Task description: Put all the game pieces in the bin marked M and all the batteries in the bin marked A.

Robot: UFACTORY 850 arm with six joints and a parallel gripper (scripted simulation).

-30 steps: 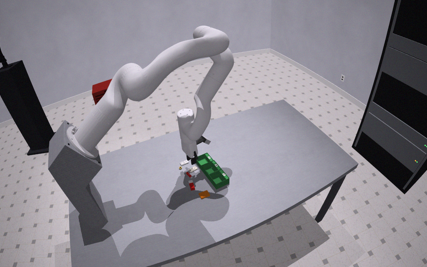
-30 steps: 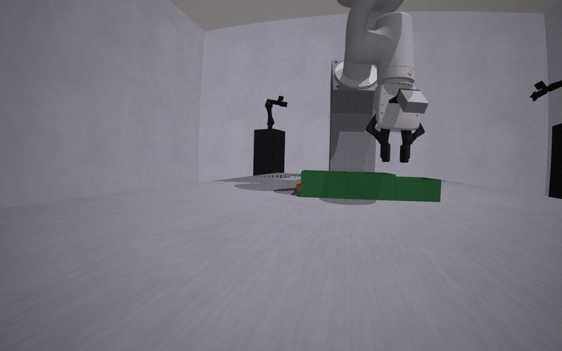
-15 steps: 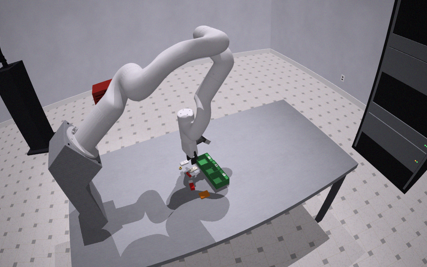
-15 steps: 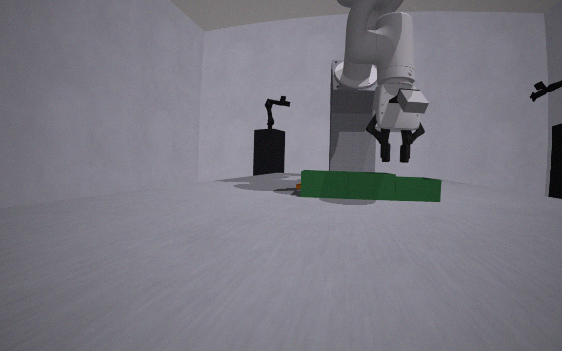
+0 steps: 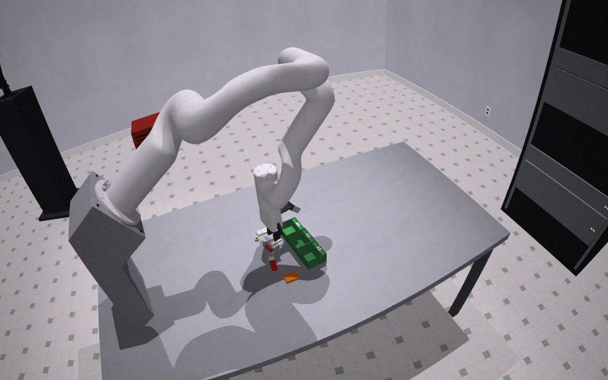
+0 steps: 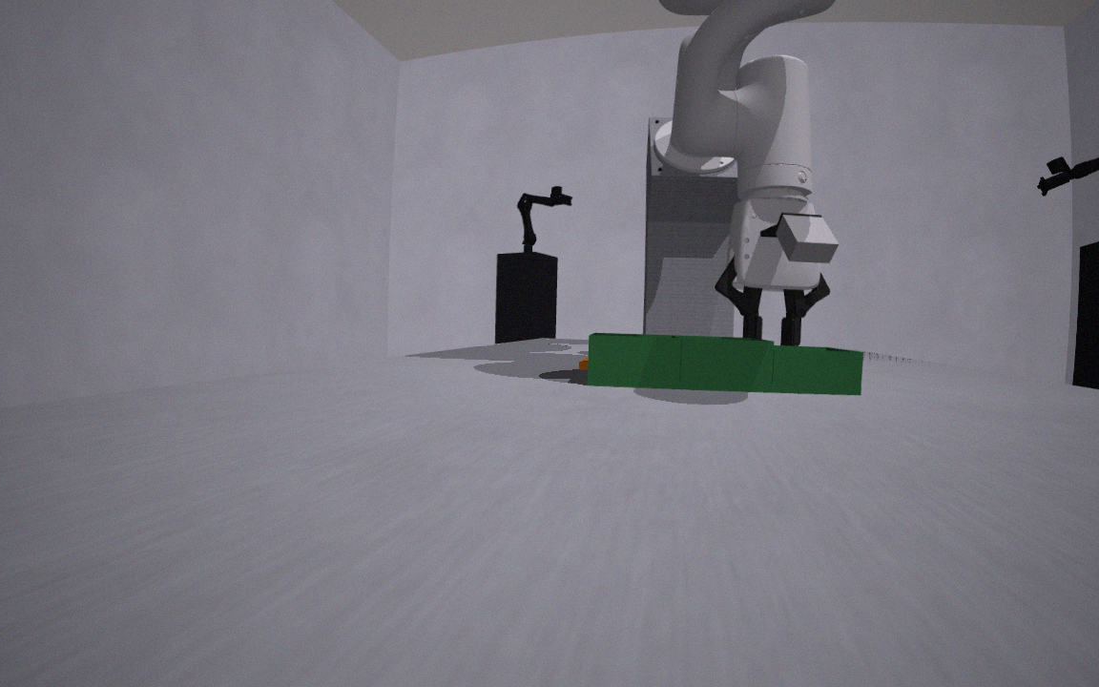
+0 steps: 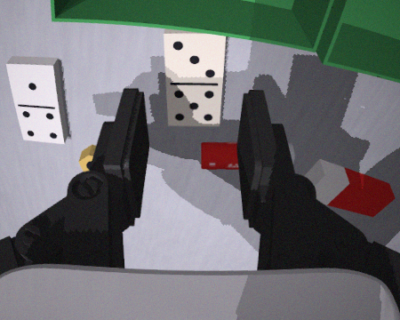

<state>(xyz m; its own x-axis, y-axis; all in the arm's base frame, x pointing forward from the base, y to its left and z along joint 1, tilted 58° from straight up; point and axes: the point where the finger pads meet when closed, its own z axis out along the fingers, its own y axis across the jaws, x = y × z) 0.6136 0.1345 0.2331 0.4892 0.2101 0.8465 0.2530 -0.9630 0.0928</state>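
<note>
The red cylindrical battery lies 50 mm to the right of my hand, 40 mm below it and 30 mm behind it. Also, from my hand: orange flat block 200 mm to the right, 50 mm below, 40 mm ahead; then green bin 100 mm ahead, 40 mm to the right, 30 mm below; then yellow nut 70 mm behind, 50 mm below, 20 mm to the left.
</note>
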